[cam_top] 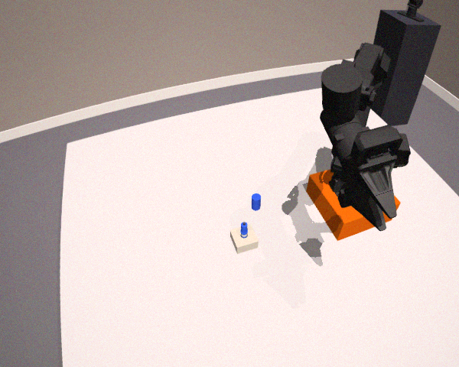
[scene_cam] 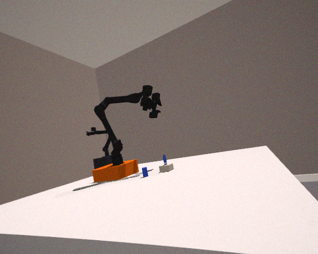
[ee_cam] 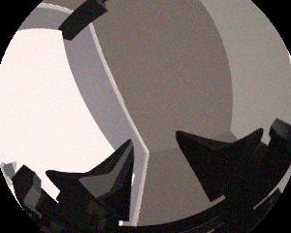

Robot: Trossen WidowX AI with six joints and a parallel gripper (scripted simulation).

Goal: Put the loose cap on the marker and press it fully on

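Right now my gripper tip is 70 mm short of the blue marker cap, 410 mm to the left of it and 390 mm above it. Round my gripper tip: holder block 130 mm ahead, 290 mm to the right, 400 mm below.
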